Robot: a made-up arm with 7 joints. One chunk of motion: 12 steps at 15 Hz.
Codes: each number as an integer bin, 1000 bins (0 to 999) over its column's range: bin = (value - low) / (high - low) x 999, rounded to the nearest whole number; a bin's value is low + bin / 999 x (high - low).
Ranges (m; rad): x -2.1..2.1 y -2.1..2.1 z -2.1..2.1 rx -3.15..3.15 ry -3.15..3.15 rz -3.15..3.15
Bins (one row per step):
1: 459 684 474 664 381 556
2: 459 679 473 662 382 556
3: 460 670 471 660 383 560
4: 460 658 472 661 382 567
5: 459 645 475 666 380 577
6: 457 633 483 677 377 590
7: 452 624 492 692 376 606
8: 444 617 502 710 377 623
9: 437 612 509 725 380 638
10: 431 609 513 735 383 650
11: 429 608 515 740 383 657
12: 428 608 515 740 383 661
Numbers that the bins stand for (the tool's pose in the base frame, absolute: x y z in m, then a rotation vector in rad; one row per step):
1: -0.1703 0.7757 -0.1072 1.0374 -0.7473 0.3563
2: -0.1703 0.7547 -0.1114 1.0248 -0.7410 0.3563
3: -0.1661 0.7168 -0.1198 1.0122 -0.7347 0.3815
4: -0.1661 0.6664 -0.1156 1.0185 -0.7410 0.4257
5: -0.1703 0.6117 -0.1030 1.0500 -0.7536 0.4887
6: -0.1787 0.5613 -0.0694 1.1194 -0.7725 0.5707
7: -0.1997 0.5234 -0.0315 1.2140 -0.7788 0.6716
8: -0.2333 0.4940 0.0105 1.3275 -0.7725 0.7788
9: -0.2628 0.4730 0.0399 1.4221 -0.7536 0.8734
10: -0.2880 0.4604 0.0568 1.4851 -0.7347 0.9491
11: -0.2964 0.4562 0.0652 1.5167 -0.7347 0.9932
12: -0.3006 0.4562 0.0652 1.5167 -0.7347 1.0185

